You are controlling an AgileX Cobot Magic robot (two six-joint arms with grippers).
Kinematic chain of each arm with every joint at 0, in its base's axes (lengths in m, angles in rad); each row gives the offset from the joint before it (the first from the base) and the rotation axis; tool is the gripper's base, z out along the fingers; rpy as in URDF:
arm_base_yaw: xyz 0 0 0.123 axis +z
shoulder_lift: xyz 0 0 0 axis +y
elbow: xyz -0.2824 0 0.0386 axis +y
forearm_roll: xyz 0.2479 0 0.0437 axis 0.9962 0 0.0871
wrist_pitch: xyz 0 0 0 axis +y
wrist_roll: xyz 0.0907 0 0.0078 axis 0.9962 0 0.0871
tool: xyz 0 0 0 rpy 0 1.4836 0
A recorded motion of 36 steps. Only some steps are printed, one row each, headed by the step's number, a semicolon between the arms.
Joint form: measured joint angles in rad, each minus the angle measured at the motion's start. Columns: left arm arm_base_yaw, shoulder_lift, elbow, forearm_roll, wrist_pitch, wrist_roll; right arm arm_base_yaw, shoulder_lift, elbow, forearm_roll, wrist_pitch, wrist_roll.
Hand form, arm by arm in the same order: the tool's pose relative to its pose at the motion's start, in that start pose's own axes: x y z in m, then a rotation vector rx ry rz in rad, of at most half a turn. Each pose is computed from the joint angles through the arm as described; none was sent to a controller.
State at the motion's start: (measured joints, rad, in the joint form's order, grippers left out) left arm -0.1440 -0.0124 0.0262 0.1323 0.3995 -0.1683; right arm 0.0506 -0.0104 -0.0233 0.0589 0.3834 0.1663
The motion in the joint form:
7: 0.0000 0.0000 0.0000 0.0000 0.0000 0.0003; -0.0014 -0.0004 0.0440 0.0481 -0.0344 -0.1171
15: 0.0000 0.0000 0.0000 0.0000 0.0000 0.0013; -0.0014 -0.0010 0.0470 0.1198 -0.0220 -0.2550
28: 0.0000 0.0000 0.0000 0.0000 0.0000 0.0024; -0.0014 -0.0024 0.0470 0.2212 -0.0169 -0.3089
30: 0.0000 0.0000 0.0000 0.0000 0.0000 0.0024; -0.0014 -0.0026 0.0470 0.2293 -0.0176 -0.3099
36: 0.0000 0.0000 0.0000 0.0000 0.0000 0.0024; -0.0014 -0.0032 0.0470 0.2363 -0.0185 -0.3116
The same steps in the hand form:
7: 0.0000 0.0000 0.0000 0.0000 0.0000 0.0003; 0.0107 -0.0012 0.0048 -0.0115 0.0102 -0.0705
15: 0.0000 0.0000 0.0000 0.0000 0.0000 0.0013; 0.0129 0.0007 0.0050 -0.0362 0.0250 -0.1410
28: 0.0000 0.0000 0.0000 0.0000 0.0000 0.0024; 0.0134 0.0040 0.0047 -0.0722 0.0278 -0.0998
30: 0.0000 0.0000 0.0000 0.0000 0.0000 0.0024; 0.0133 0.0043 0.0046 -0.0750 0.0269 -0.0932
36: 0.0000 0.0000 0.0000 0.0000 0.0000 0.0024; 0.0132 0.0045 0.0046 -0.0774 0.0253 -0.0883

